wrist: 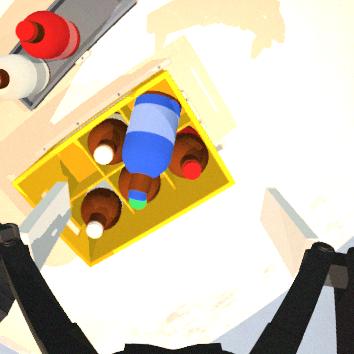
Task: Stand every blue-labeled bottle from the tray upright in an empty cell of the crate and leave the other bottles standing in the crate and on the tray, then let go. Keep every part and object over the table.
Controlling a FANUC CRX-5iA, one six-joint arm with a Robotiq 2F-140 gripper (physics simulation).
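Places are measured from the arm's base along level axes (x ahead, y left, z up), in metres.
Where they show: gripper, between the fingertips: (166,202).
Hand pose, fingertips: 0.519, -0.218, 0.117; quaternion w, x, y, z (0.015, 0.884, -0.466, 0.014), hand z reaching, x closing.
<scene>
Things, the pixels of their top centre, and the offset from my fingertips, as dx, dy, dz. "pt": a spot on its surface instead.
- blue-labeled bottle, centre of its top: (146,160) -0.033, -0.003, -0.170
- yellow crate, a spot on its surface: (157,226) pt -0.116, -0.080, -0.187
- green-capped bottle, a spot on its surface: (137,203) pt -0.106, -0.036, -0.199
- red-capped bottle, centre of its top: (191,170) -0.017, -0.070, -0.199
- grey tray, a spot on its surface: (95,37) pt +0.049, +0.170, -0.336
- red bottle, centre of its top: (23,30) +0.011, +0.228, -0.202
- white bottle, a spot on its surface: (21,76) pt -0.057, +0.217, -0.249
The blue-labeled bottle (152,122) is over the far right cell of the yellow crate (157,226). It is strongly tilted, its neck and blue cap over the green-capped bottle (137,203), which it partly hides. Whether its base reaches the cell floor is hidden. Two white-capped bottles (104,154) (95,229) and a red-capped bottle (191,169) stand in other cells. The far left cell is empty. My gripper (166,202) is open, fingers wide apart, with nothing between them; the left finger overlaps the crate's left part in view and the right finger shows beyond its right side.
The grey tray (95,37) is at the upper left, beyond the crate. A red bottle (50,36) and a white bottle (21,76) stand on it. The crate's yellow rim and inner dividers rise around the bottles. A table edge shows at the lower right.
</scene>
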